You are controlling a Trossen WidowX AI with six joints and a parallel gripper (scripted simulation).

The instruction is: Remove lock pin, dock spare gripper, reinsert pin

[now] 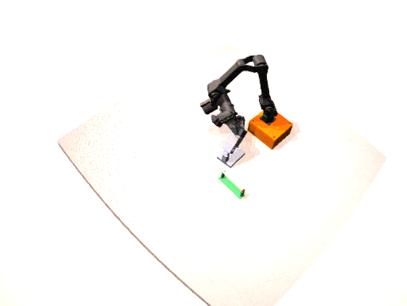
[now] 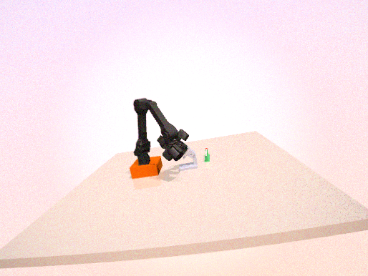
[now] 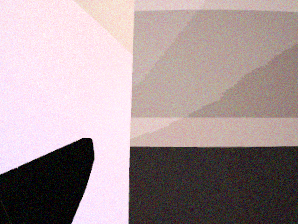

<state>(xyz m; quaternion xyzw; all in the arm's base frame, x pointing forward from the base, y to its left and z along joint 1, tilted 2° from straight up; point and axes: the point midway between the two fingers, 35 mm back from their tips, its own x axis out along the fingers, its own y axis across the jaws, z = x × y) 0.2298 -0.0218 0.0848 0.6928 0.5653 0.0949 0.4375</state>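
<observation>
My gripper tip is now 2 cm above the spare gripper, 1 cm to the left of it and 1 cm short of it. From my gripper tip the other things lie so: pale grey mount: 8 cm below, 4 cm ahead, 1 cm to the right; then green cradle: 14 cm ahead, 11 cm below, 10 cm to the left.
</observation>
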